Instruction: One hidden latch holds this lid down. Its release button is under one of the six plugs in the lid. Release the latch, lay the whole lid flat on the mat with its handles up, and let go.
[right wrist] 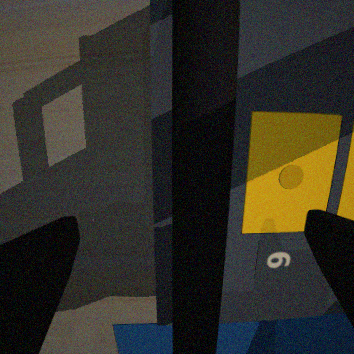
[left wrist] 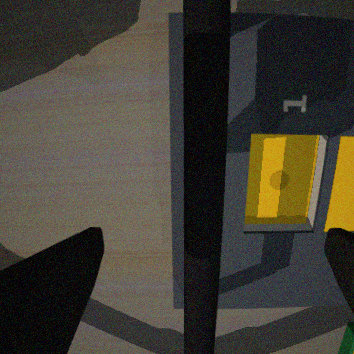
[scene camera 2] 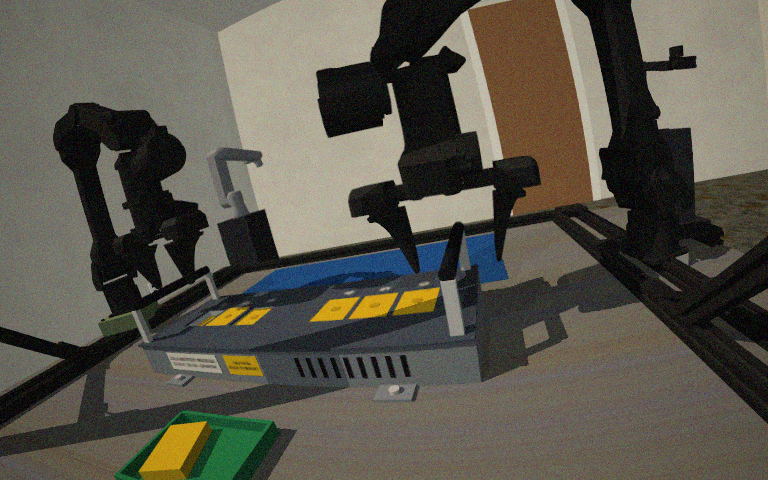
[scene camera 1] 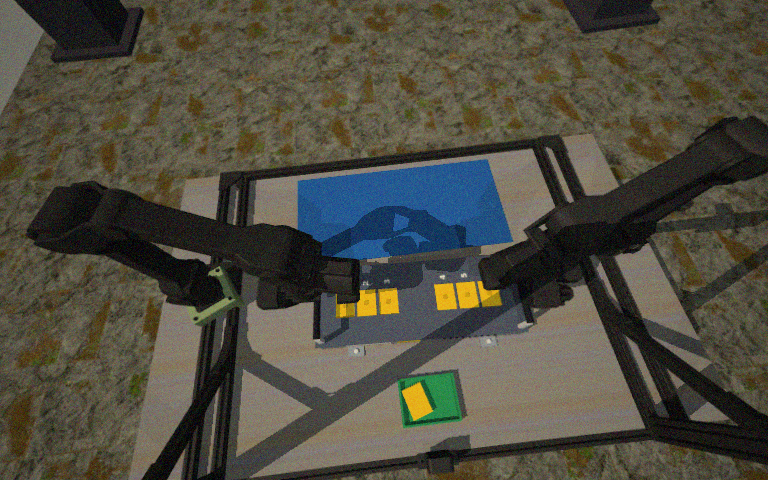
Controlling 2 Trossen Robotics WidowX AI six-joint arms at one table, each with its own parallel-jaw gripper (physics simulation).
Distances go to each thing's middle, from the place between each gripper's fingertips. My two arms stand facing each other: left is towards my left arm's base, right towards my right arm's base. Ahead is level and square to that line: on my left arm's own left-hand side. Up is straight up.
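The green tray (scene camera 2: pixel 234 440) has my right gripper 200 mm past it, 220 mm to the right of it and 70 mm above it. Then there's the blue mat (scene camera 1: pixel 363 216), which is 270 mm ahead of my right hand, 220 mm to the left of it and 80 mm below it.
As for my left hand, the green tray sits 22 cm behind it, 20 cm to the right and 10 cm below, while the blue mat is 25 cm ahead of that same hand, 21 cm to the right and 10 cm below.
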